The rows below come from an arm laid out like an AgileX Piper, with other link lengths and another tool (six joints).
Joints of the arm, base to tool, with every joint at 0 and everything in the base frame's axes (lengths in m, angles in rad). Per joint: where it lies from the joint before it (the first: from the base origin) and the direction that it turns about. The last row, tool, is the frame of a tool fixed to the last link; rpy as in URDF.
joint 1: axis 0 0 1 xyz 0.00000 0.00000 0.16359
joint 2: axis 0 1 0 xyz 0.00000 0.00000 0.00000
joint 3: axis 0 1 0 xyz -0.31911 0.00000 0.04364
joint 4: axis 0.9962 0 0.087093 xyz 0.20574 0.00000 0.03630
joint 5: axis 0 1 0 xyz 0.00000 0.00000 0.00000
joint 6: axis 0.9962 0 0.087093 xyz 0.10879 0.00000 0.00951
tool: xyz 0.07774 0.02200 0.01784 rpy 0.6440 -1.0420 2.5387
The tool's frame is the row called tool.
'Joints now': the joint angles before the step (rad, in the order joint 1, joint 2, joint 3, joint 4, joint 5, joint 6). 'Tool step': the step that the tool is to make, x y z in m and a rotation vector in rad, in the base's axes. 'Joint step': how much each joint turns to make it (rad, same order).
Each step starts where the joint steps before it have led.
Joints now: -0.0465 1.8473 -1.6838 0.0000 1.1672 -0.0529
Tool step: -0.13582 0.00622 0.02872 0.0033 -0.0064 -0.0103
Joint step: 0.0000 -0.4378 0.4316 0.0001 0.0000 0.0109
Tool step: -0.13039 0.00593 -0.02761 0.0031 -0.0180 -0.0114
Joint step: 0.0001 -0.4310 0.4125 -0.0002 0.0007 0.0123
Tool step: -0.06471 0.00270 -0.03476 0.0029 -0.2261 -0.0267
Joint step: -0.0003 -0.3953 0.2955 0.0002 -0.1258 0.0295
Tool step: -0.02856 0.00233 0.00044 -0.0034 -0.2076 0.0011
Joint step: 0.0002 -0.2612 0.0449 0.0062 0.0088 0.0002
